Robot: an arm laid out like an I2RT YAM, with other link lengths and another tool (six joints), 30 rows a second.
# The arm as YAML. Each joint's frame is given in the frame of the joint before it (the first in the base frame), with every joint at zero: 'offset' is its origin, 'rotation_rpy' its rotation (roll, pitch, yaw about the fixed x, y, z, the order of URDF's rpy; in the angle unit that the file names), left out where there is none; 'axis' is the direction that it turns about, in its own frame. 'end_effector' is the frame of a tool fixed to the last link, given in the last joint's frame.
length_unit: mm
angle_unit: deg
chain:
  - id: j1
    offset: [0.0, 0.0, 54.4]
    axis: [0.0, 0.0, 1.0]
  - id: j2
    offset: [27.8, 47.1, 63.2]
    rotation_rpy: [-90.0, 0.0, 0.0]
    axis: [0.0, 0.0, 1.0]
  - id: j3
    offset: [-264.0, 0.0, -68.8]
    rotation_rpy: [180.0, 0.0, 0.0]
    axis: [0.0, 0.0, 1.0]
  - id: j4
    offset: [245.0, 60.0, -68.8]
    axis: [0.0, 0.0, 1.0]
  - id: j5
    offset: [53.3, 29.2, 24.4]
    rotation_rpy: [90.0, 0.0, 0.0]
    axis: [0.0, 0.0, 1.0]
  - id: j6
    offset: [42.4, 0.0, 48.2]
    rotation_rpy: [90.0, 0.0, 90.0]
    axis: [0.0, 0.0, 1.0]
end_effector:
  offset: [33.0, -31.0, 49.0]
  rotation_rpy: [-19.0, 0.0, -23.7]
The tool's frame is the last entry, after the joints.
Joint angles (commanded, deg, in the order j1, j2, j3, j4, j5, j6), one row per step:
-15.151, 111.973, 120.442, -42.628, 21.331, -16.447
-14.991, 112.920, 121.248, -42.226, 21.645, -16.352
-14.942, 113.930, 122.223, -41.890, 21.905, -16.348
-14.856, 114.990, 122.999, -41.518, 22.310, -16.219
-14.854, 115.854, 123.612, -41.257, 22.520, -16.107
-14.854, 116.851, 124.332, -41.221, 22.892, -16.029
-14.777, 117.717, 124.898, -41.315, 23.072, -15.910
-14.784, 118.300, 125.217, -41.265, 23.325, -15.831
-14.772, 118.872, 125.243, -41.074, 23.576, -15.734
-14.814, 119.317, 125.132, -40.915, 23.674, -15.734
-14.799, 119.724, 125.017, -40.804, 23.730, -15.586
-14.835, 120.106, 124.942, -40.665, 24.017, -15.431
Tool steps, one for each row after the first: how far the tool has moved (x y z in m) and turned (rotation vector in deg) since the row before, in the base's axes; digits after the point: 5 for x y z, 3 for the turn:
0.00440, -0.00029, -0.00155, -0.176, -0.259, -0.150
0.00430, -0.00108, -0.00123, -0.215, -0.256, -0.169
0.00454, -0.00109, -0.00281, -0.155, -0.100, -0.318
0.00358, -0.00129, -0.00262, -0.042, -0.043, -0.230
0.00372, -0.00154, -0.00348, -0.087, 0.241, -0.350
0.00346, -0.00054, -0.00379, 0.080, 0.338, -0.134
0.00214, -0.00102, -0.00266, -0.033, 0.198, -0.257
0.00240, -0.00092, -0.00411, 0.014, 0.324, -0.245
0.00192, -0.00103, -0.00405, 0.047, 0.398, -0.122
0.00180, -0.00051, -0.00391, 0.165, 0.320, -0.109
0.00127, -0.00115, -0.00328, 0.015, 0.260, -0.352

